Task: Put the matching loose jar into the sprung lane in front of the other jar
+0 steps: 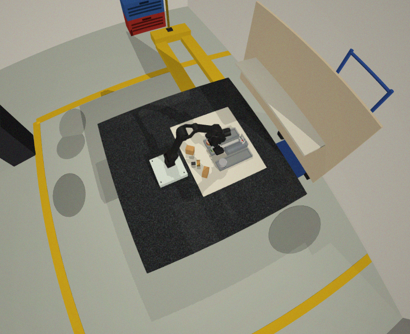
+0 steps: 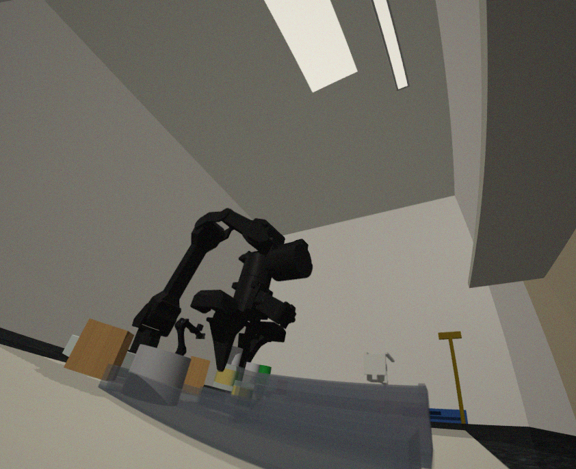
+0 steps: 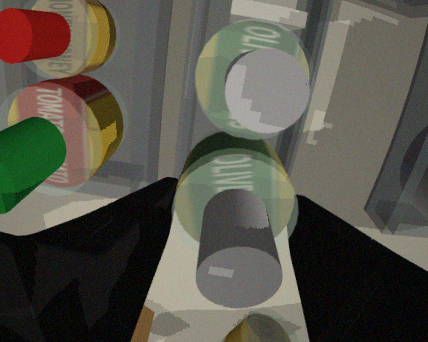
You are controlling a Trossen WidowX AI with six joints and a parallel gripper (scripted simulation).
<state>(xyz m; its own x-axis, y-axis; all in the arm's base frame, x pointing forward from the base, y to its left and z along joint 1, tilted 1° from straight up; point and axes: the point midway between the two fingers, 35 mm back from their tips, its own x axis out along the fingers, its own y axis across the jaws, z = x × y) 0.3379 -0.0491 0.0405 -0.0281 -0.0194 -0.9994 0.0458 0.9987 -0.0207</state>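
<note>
Now: the wide grey cylinder 1 cm ahead of my gripper tip, 13 cm to the right of it and 2 cm below it. Also, from my gripper tip: clear lane rack (15 cm ahead, 3 cm to the right, 3 cm below); pale pusher plate (15 cm ahead, 4 cm to the right).
</note>
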